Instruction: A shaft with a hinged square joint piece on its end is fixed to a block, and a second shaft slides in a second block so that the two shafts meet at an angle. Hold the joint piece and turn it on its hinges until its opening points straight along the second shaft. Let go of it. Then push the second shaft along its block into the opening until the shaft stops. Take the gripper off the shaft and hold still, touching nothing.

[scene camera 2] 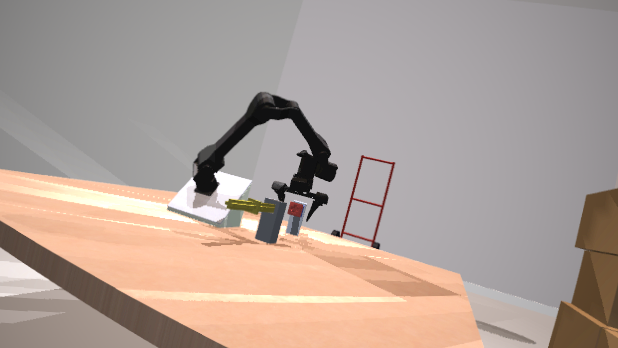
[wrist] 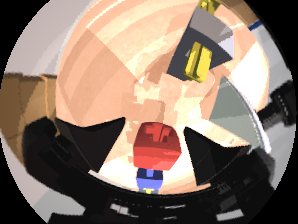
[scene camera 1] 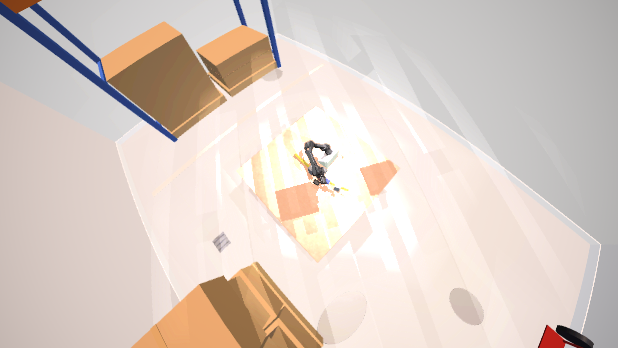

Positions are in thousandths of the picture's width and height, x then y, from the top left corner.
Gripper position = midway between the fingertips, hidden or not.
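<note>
Gripper (scene camera 2: 475,625) open, holding nothing. Same gripper (wrist: 522,556). Red joint piece (wrist: 525,654) in sight.
</note>
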